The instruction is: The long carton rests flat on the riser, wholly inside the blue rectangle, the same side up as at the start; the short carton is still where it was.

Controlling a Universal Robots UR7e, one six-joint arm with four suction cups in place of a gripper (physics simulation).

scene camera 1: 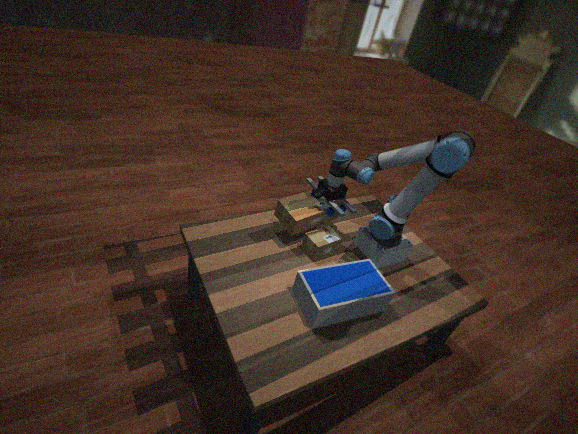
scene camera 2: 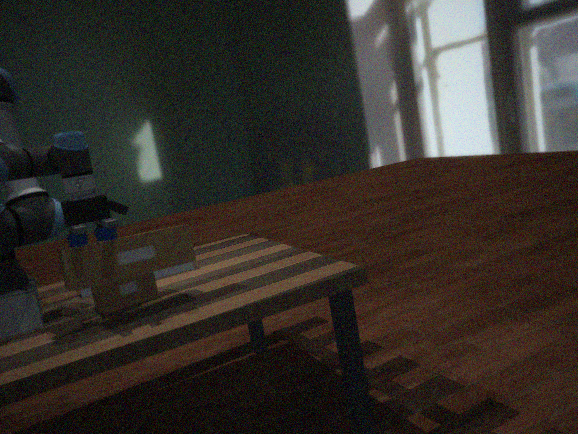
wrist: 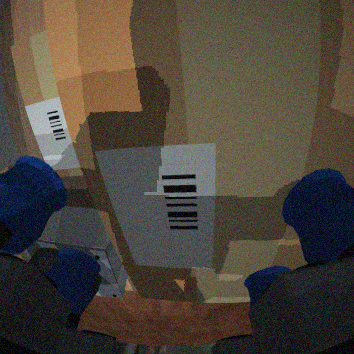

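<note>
The long carton is a brown box with a white barcode label. It hangs a little above the table's far side, casting a shadow below. My suction gripper sits on its top near one end, its blue cups pressed around the label. The short carton stands on the table just in front of it; its label also shows in the wrist view. The grey riser with the blue rectangle stands nearer the camera, with nothing on it.
The striped wooden table bears everything. The arm's grey base stands at the table's right side, close behind the riser. Wooden floor lies all around.
</note>
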